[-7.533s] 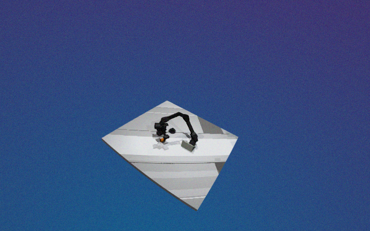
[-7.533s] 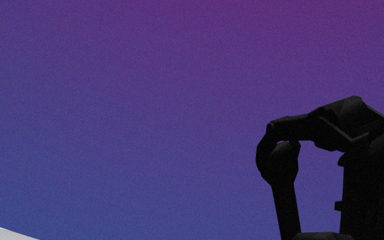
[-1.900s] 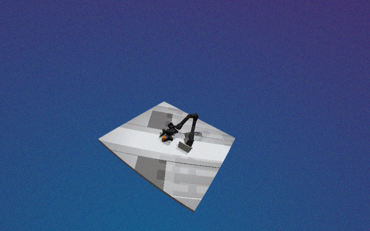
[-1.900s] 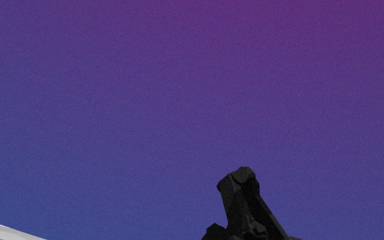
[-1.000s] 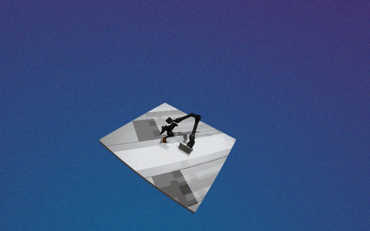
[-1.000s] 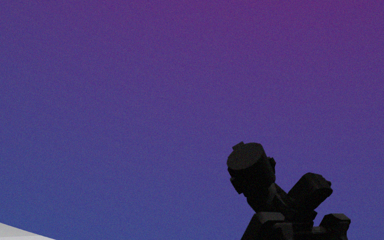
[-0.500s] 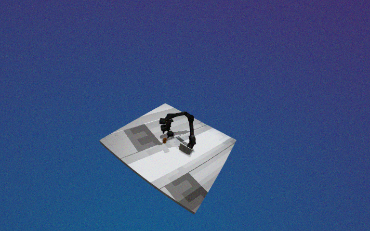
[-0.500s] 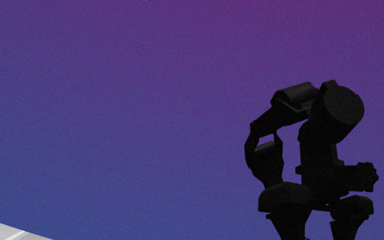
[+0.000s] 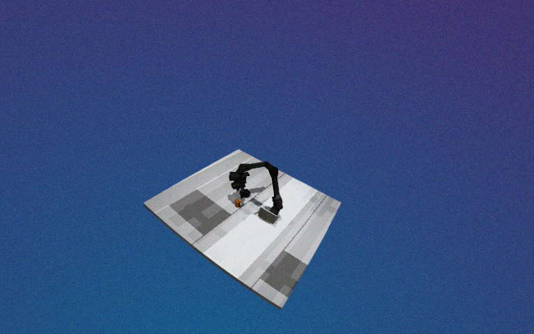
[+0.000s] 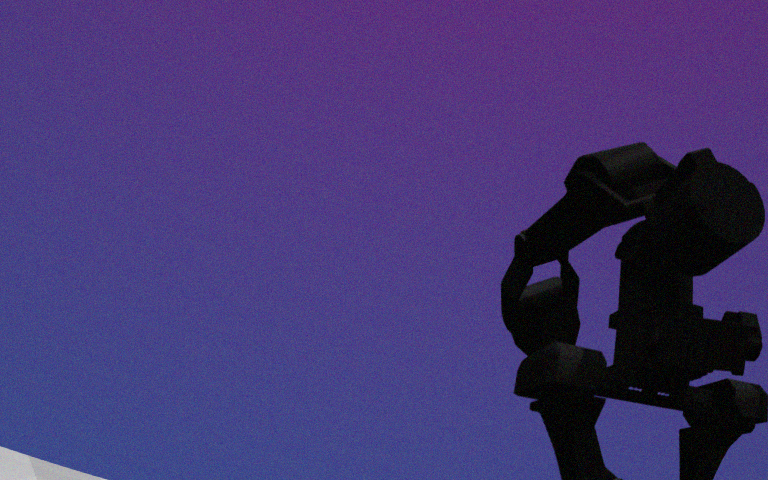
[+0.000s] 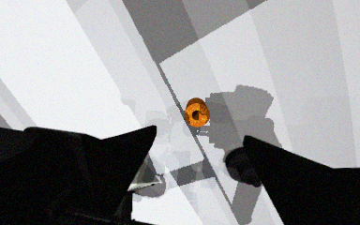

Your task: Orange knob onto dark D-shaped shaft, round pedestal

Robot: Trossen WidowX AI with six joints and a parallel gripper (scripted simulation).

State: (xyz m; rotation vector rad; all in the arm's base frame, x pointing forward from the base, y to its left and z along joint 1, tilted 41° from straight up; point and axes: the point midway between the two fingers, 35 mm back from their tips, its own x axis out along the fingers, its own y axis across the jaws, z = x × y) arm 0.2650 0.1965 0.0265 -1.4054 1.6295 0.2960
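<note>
Right now the orange knob is 10 cm below my gripper tip. From my gripper tip the other things lie so: dark round pedestal 17 cm to the right, 10 cm below, 5 cm ahead.
</note>
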